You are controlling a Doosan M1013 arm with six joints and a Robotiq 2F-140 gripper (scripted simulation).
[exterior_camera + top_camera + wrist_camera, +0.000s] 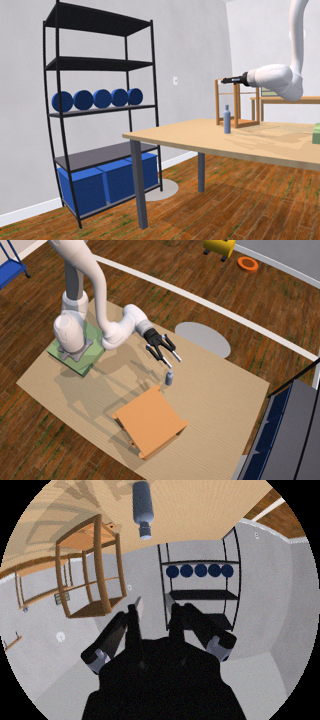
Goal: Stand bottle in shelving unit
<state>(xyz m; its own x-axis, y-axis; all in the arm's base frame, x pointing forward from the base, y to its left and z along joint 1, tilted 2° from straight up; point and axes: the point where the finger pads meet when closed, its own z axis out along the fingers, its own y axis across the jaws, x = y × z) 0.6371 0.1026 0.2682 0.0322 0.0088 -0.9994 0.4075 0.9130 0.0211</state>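
My hand is 19 cm above the grey-blue bottle. Round my hand: wooden shelving unit: 6 cm ahead, 32 cm to the right, 13 cm below.
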